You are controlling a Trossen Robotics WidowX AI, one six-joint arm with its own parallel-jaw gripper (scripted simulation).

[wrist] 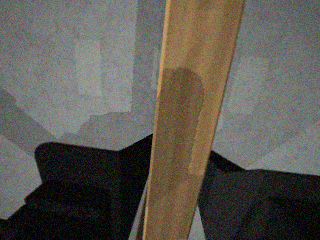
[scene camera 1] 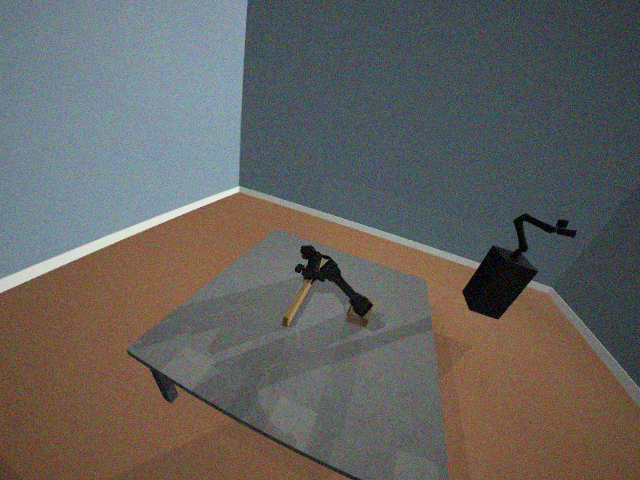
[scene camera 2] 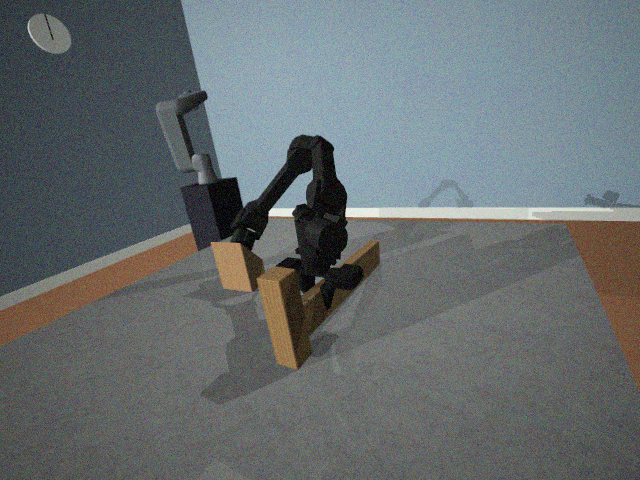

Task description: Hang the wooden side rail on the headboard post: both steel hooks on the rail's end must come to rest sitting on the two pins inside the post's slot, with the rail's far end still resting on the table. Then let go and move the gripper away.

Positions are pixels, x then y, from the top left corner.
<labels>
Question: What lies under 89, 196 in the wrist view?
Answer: The gripper.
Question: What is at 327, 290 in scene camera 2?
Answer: The gripper.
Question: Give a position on a rail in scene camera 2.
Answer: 368, 257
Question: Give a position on an upright headboard post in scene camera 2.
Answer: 279, 289
</labels>
